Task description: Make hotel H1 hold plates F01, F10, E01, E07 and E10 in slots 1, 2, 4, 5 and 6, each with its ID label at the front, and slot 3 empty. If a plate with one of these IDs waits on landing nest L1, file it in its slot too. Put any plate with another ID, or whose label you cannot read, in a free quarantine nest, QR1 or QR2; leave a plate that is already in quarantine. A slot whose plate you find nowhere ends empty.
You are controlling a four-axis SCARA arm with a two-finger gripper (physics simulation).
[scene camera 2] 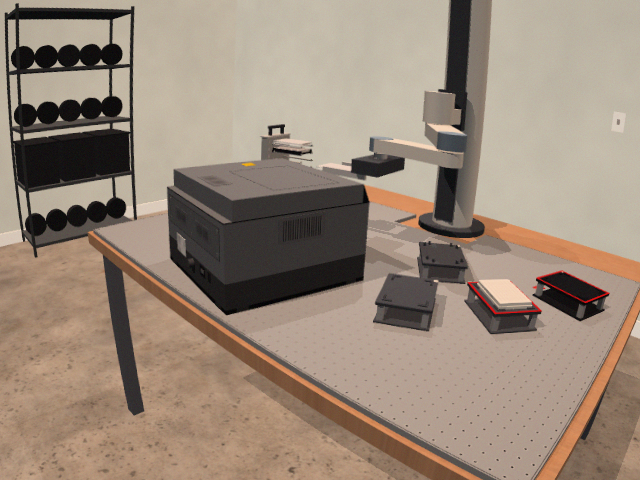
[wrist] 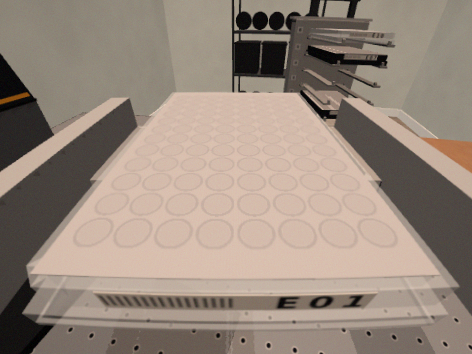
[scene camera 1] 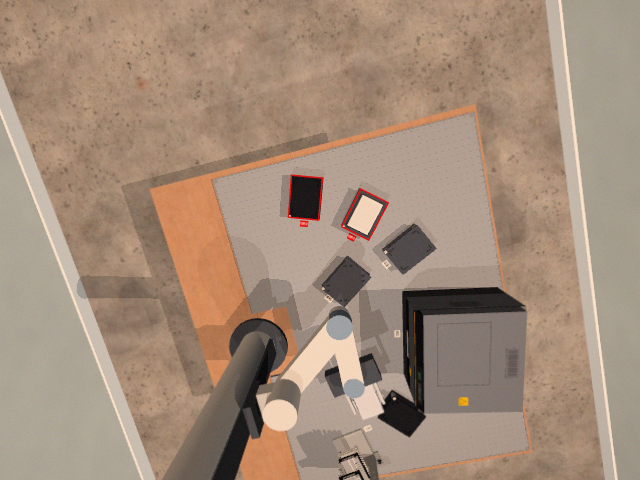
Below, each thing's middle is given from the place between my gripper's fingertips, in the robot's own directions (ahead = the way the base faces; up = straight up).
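The black plate E07 [wrist: 346,55] is one I can see, 13 cm behind my hand and 33 cm to the right of it. Then there's the landing nest L1 [scene camera 2: 407,292], which is 29 cm ahead of my hand, 50 cm to the left of it and 16 cm below it. And the hotel H1 [wrist: 329,73] sits 8 cm below my hand, 41 cm to the right of it and 11 cm behind it.
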